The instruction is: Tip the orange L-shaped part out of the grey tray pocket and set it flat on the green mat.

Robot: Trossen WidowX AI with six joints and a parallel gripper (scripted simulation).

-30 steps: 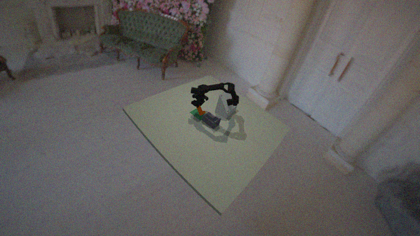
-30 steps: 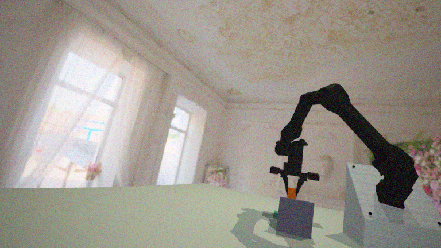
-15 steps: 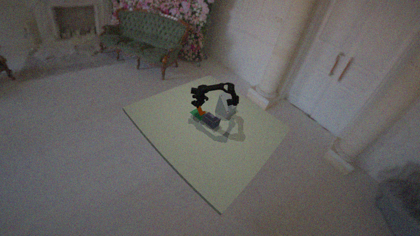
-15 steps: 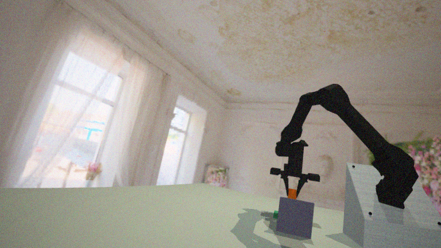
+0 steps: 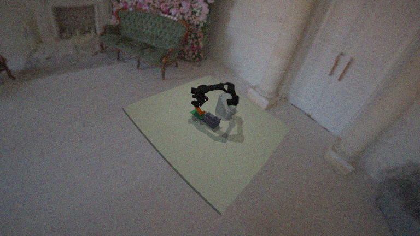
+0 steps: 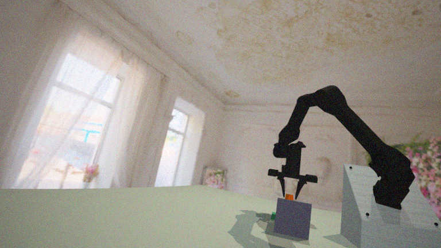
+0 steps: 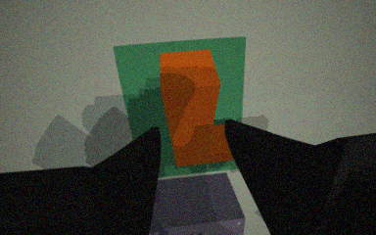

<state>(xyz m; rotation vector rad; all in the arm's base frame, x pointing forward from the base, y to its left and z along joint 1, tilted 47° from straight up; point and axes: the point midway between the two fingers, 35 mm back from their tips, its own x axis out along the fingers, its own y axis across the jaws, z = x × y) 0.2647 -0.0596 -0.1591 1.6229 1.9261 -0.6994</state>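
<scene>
My gripper tip is now 4 cm above the orange L-shaped part, 2 cm to the right of it and 2 cm past it. From my gripper tip the other things lie so: green mat (9 cm below, 2 cm to the left).
</scene>
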